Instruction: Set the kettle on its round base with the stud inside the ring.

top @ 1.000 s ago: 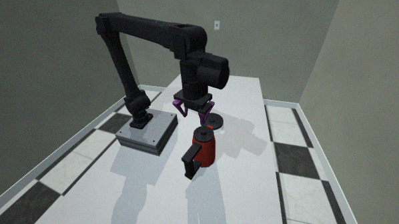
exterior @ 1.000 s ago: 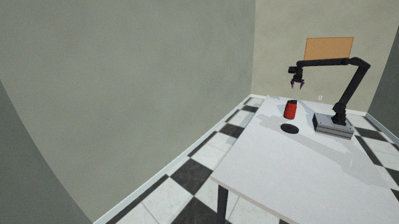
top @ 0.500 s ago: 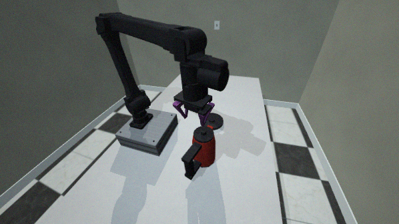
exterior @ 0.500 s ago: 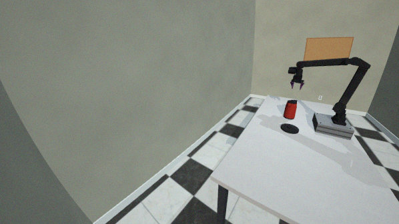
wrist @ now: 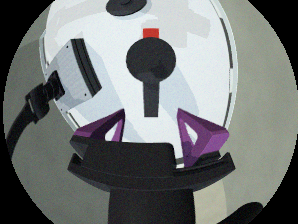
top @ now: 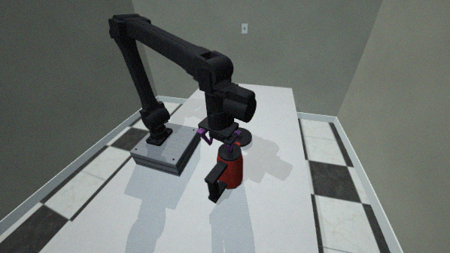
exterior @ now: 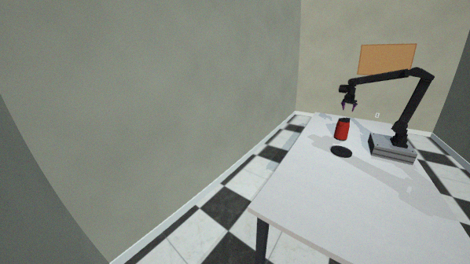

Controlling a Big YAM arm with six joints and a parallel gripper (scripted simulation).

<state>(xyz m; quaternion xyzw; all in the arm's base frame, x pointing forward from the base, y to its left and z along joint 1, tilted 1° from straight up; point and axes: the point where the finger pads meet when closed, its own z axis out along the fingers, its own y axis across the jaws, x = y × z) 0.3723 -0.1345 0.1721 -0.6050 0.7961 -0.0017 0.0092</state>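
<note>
Right now my hand is 16 cm above the red kettle, 2 cm to the right of it and 1 cm short of it. From my hand the other things lie so: round black base 32 cm to the left, 24 cm below.
</note>
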